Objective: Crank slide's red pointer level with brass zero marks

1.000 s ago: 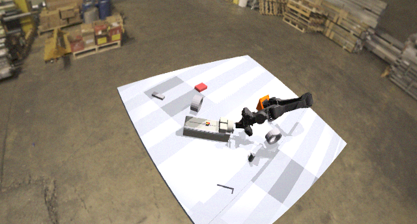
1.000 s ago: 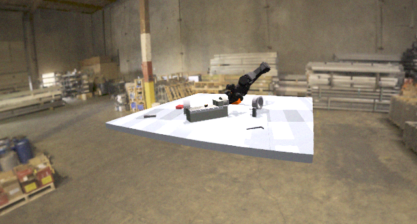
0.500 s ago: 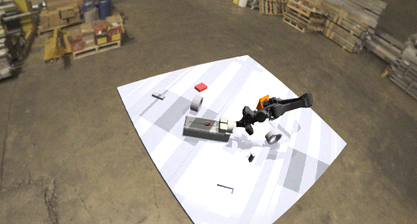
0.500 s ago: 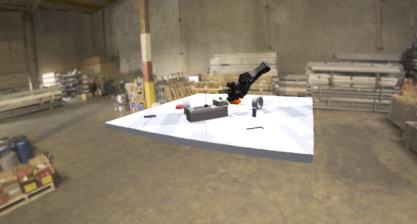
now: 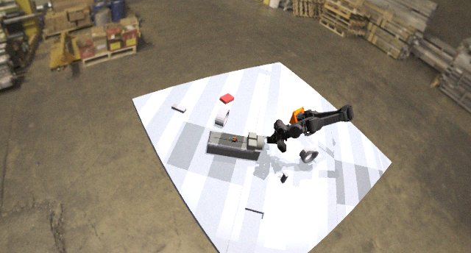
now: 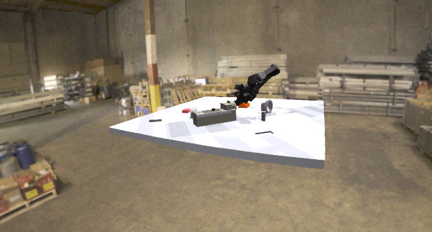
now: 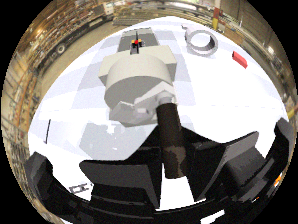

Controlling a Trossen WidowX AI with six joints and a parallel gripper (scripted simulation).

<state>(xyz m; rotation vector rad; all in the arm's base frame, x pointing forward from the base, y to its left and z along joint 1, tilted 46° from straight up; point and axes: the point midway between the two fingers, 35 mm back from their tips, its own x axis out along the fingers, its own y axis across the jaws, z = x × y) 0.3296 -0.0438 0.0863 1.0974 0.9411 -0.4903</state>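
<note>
The red pointer is 120 mm ahead of my gripper tip and 100 mm to the right of it. Also, from my gripper tip: hex key: 290 mm ahead, 240 mm to the left, 80 mm below; dark crank handle: 10 mm behind, 10 mm to the left, 30 mm above; small clip: 60 mm ahead, 190 mm to the left, 50 mm below.
</note>
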